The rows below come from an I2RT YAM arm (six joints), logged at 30 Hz.
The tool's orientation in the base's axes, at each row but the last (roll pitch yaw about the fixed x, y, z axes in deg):
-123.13 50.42 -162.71
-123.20 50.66 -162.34
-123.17 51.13 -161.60
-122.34 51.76 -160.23
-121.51 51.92 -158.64
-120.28 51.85 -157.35
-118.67 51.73 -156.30
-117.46 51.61 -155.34
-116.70 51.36 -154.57
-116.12 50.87 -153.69
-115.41 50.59 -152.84
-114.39 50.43 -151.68
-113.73 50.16 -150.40
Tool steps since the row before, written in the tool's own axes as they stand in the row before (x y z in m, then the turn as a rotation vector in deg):
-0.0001 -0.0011 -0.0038 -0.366 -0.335 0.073
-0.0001 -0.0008 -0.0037 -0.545 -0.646 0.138
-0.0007 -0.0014 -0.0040 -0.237 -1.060 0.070
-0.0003 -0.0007 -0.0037 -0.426 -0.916 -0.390
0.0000 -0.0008 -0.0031 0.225 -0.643 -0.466
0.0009 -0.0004 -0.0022 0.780 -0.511 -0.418
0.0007 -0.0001 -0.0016 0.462 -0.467 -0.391
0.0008 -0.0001 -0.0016 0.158 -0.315 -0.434
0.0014 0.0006 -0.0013 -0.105 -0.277 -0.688
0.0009 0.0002 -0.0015 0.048 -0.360 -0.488
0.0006 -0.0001 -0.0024 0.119 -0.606 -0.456
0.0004 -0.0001 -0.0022 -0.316 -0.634 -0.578
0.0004 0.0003 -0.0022 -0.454 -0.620 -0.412
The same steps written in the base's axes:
-0.0029 0.0018 0.0020 0.118 -0.219 0.435
-0.0027 0.0019 0.0018 0.129 -0.451 0.716
-0.0029 0.0018 0.0027 -0.285 -0.768 0.717
-0.0027 0.0020 0.0018 -0.424 -0.323 0.943
-0.0025 0.0014 0.0014 -0.732 -0.221 0.311
-0.0022 0.0009 0.0002 -0.958 -0.288 -0.211
-0.0016 0.0008 0.0000 -0.739 -0.195 0.007
-0.0016 0.0008 -0.0001 -0.531 0.020 0.174
-0.0014 0.0009 -0.0011 -0.544 0.284 0.430
-0.0015 0.0009 -0.0004 -0.525 0.052 0.302
-0.0021 0.0013 0.0002 -0.647 -0.161 0.380
-0.0018 0.0012 0.0003 -0.502 0.030 0.763
-0.0017 0.0015 0.0001 -0.300 -0.023 0.818

